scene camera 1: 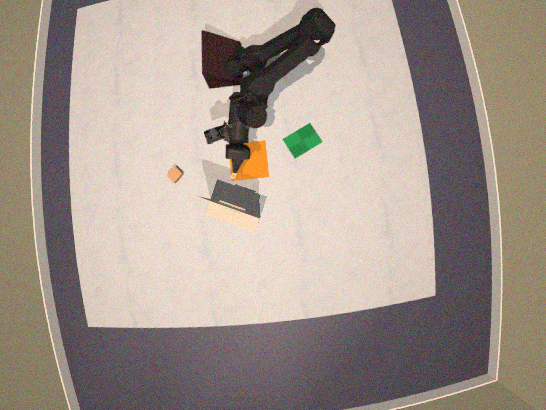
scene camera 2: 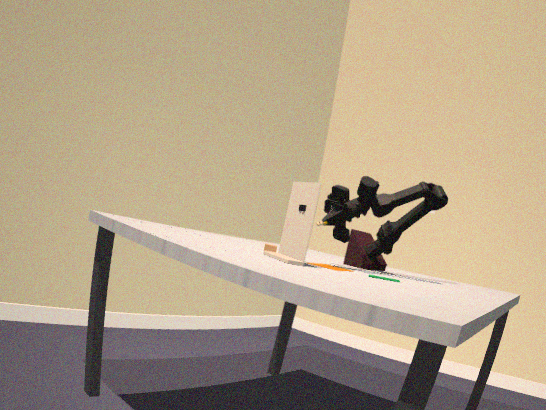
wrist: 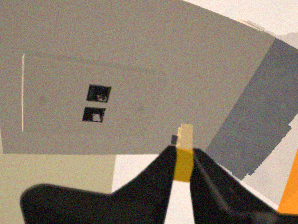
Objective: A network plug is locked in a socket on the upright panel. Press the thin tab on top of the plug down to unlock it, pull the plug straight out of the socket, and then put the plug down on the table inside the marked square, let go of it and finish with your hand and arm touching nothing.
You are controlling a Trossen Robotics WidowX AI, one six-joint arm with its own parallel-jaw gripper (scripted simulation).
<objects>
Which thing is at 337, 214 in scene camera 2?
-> My gripper.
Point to an orange marked square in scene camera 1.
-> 257, 167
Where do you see a panel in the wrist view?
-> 84, 84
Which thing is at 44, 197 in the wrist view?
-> My gripper.
</objects>
